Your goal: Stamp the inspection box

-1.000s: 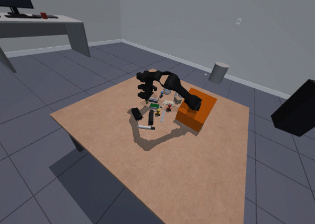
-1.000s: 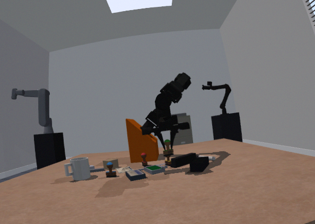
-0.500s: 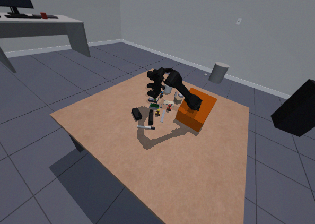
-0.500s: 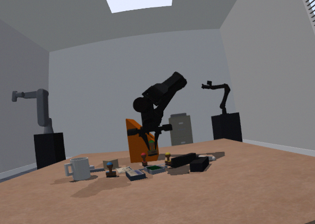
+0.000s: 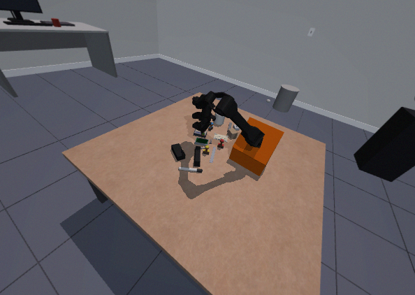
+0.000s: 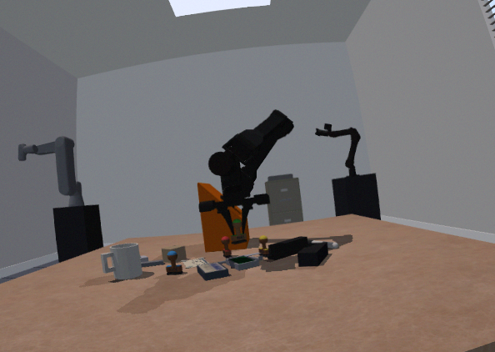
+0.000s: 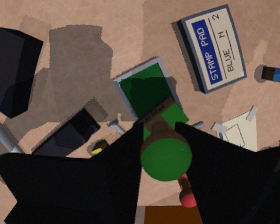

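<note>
Now: gripper tip 8 cm above the green ink pad. Round my gripper tip: red-knobbed stamp (13 cm behind, 4 cm to the right, 7 cm below); yellow-knobbed stamp (8 cm behind, 7 cm to the left, 7 cm below); green-knobbed stamp (right at my gripper tip).
</note>
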